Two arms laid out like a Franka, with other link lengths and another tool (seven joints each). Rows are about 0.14 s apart.
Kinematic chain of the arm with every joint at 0, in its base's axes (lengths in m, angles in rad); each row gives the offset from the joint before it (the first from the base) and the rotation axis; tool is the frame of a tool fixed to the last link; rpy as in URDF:
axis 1: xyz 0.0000 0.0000 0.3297 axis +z
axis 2: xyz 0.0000 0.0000 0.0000 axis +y
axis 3: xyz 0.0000 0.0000 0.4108 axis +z
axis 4: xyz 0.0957 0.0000 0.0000 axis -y
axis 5: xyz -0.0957 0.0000 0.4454 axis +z
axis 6: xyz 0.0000 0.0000 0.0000 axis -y
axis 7: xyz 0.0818 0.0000 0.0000 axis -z
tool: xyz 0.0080 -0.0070 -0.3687 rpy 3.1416 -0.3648 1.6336
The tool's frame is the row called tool.
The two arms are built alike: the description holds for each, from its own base.
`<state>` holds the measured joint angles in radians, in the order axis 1, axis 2, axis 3, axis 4, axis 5, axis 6, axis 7, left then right.
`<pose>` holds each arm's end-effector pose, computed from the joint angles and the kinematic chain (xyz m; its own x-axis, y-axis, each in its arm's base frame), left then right.
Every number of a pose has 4 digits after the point.
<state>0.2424 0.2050 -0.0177 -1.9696 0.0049 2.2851 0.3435 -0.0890 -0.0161 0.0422 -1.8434 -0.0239 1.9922 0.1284</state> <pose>0.7090 0.1534 0.1815 0.0146 0.9234 0.3835 0.9926 -0.0597 0.1059 0.6909 -0.0475 0.3727 0.0402 0.9397 0.3397 0.9810 -0.1017 0.1652</pose>
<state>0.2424 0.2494 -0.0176 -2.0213 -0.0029 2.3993 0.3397 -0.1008 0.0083 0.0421 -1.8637 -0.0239 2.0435 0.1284</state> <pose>0.7140 0.1528 0.1361 -0.0008 0.9247 0.3807 0.9908 -0.0507 0.1252 0.7013 -0.0561 0.3511 0.0480 0.9389 0.3409 0.9787 -0.1123 0.1716</pose>
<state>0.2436 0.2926 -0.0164 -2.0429 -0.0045 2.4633 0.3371 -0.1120 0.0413 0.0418 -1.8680 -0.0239 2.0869 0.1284</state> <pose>0.7147 0.1544 0.1016 -0.0066 0.9254 0.3789 0.9912 -0.0441 0.1249 0.7144 -0.0649 0.3316 0.0558 0.9379 0.3425 0.9764 -0.1229 0.1776</pose>
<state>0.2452 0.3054 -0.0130 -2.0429 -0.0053 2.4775 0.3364 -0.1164 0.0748 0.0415 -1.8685 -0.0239 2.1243 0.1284</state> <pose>0.7160 0.1584 0.0942 -0.0128 0.9251 0.3794 0.9913 -0.0380 0.1261 0.7265 -0.0689 0.3128 0.0582 0.9371 0.3440 0.9753 -0.1270 0.1808</pose>
